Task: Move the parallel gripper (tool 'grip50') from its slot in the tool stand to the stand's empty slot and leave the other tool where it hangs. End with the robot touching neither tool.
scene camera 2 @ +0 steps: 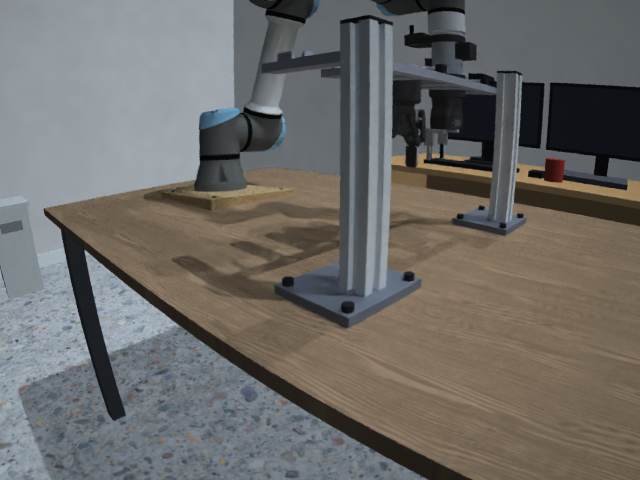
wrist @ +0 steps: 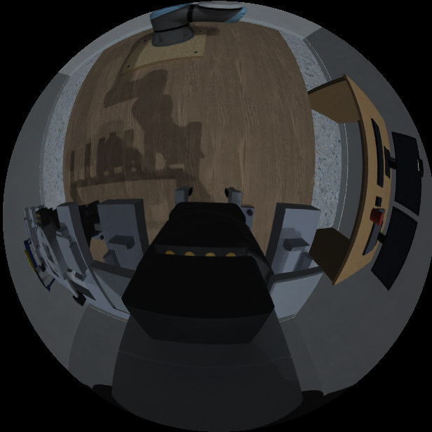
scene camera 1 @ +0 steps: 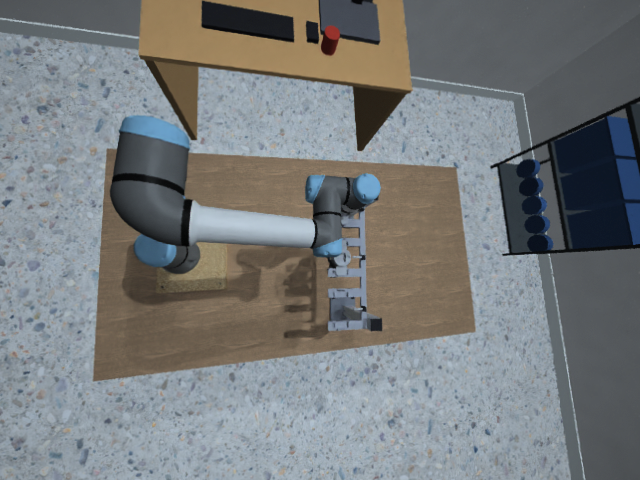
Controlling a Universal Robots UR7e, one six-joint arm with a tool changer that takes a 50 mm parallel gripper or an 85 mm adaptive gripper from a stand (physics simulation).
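Pixels of known places: hand, its tool point: (scene camera 2: 447,66); arm's base, origin of its link: (scene camera 2: 220,188) (scene camera 1: 180,255).
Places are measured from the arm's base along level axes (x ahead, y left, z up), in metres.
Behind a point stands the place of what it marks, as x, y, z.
The parallel gripper (scene camera 2: 435,148) (wrist: 208,194) is on the arm's wrist and points down, its two fingers apart and empty. It is at the stand's far end slot, on the monitor side, with fork arms on both sides in the wrist view. I cannot tell whether its collar rests on them. No gap shows between arm and gripper. The tool stand (scene camera 1: 362,232) @[0.689, -0.092, 0.271] (scene camera 2: 366,155) @[0.651, -0.435, 0.159] (wrist: 297,220) is a grey rail with forks on two posts. The other tool, the dark adaptive gripper (scene camera 2: 407,116), hangs in the middle slot; its round top (scene camera 1: 342,257) @[0.589, -0.163, 0.277] shows from above. The near end slot is empty.
The arm's base stands on a tan board (scene camera 1: 217,266) @[0.131, -0.079, 0.009] (scene camera 2: 248,195) @[0.170, -0.071, 0.008] (wrist: 165,55) on the wooden table (scene camera 1: 413,248) @[1.071, -0.215, -0.010]. A desk (scene camera 1: 248,59) with monitors (scene camera 2: 594,118) and a red cup (scene camera 1: 329,41) (scene camera 2: 554,169) stands beyond the far side. A shelf with blue bins (scene camera 1: 591,180) is at the right.
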